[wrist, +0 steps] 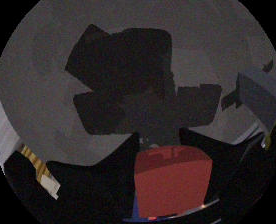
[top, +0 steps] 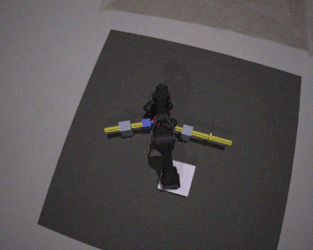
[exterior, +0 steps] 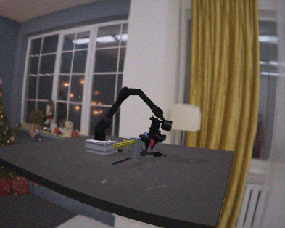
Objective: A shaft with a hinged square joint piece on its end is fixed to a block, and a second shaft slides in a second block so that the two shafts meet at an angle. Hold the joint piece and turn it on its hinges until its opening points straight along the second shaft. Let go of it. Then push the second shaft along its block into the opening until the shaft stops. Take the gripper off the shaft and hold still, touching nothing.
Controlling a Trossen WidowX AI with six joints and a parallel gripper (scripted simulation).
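My gripper tip is now 5 cm below the red joint piece.
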